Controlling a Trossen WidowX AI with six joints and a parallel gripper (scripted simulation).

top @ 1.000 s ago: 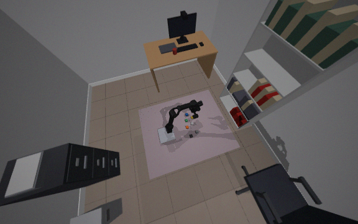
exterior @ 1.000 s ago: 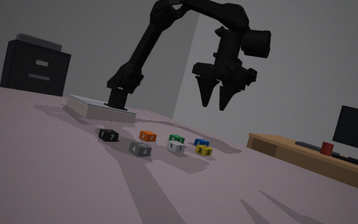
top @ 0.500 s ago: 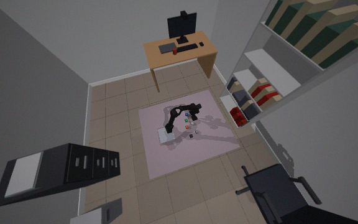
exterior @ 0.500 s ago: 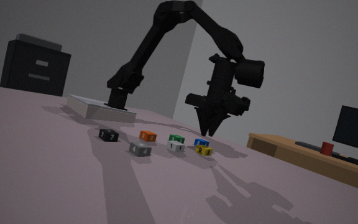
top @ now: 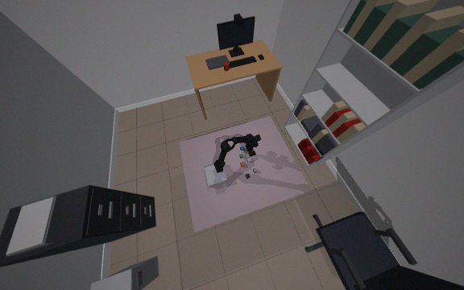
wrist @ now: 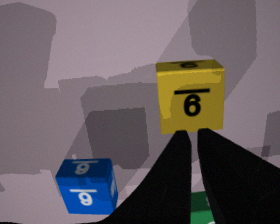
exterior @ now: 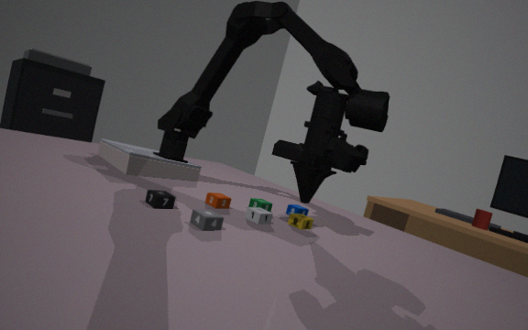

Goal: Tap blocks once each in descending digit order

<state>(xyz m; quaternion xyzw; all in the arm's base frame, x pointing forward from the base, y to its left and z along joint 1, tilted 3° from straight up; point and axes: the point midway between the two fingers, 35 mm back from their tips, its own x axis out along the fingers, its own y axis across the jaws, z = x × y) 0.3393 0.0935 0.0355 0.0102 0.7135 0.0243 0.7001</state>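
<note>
Right now my gripper tip is 3 cm above the yellow block and 1 cm short of it. Round my gripper tip: blue block (6 cm to the left, 5 cm behind, 3 cm below); green block (9 cm behind, 3 cm below, 2 cm to the right); white 1 block (8 cm to the right, 3 cm below, 3 cm behind).
</note>
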